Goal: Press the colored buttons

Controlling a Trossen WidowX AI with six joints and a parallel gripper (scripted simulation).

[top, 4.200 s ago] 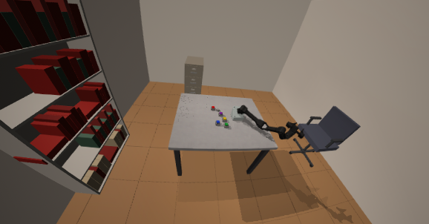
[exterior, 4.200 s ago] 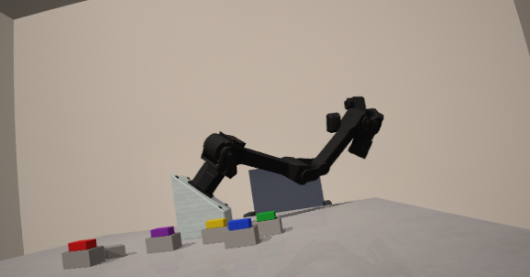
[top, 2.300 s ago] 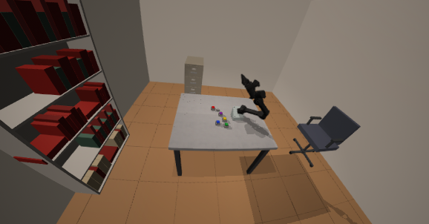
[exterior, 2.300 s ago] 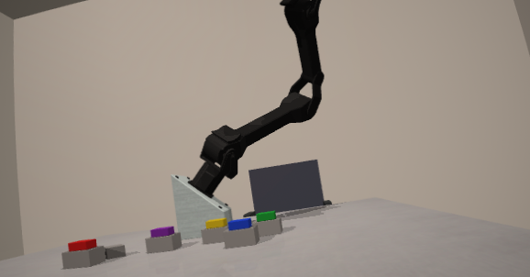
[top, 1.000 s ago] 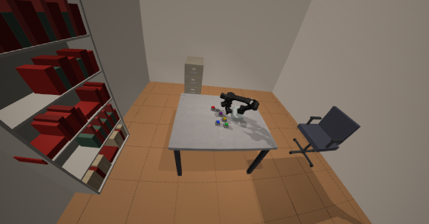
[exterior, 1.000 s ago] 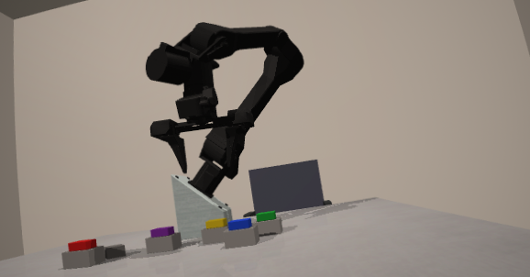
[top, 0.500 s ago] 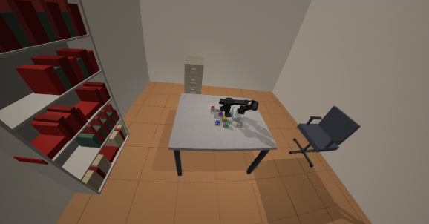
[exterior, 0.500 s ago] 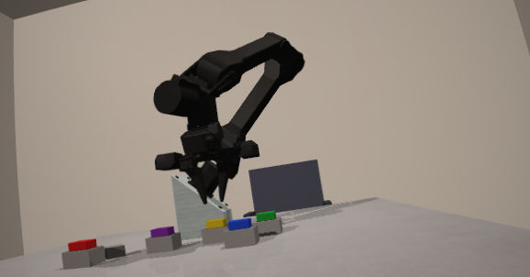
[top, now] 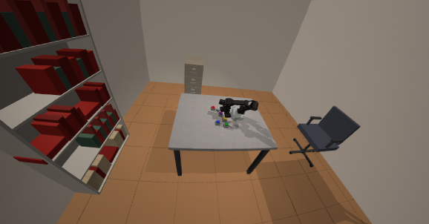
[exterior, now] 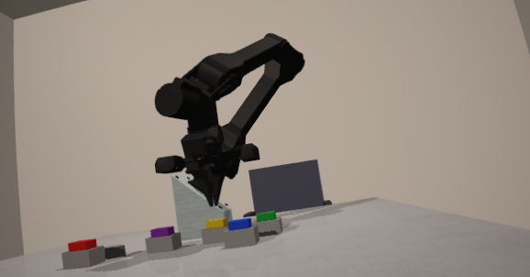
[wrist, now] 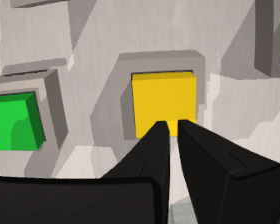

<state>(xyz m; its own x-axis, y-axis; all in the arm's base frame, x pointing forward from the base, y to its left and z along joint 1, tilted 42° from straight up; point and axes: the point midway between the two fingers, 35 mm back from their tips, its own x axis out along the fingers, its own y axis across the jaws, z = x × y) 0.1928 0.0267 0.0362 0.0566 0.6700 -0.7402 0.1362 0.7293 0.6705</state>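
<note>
Right now my gripper tip is 30 mm above the yellow button. Also, from my gripper tip: blue button (90 mm ahead, 50 mm to the left, 30 mm below); green button (10 mm ahead, 90 mm to the left, 30 mm below); purple button (20 mm ahead, 90 mm to the right, 30 mm below).
</note>
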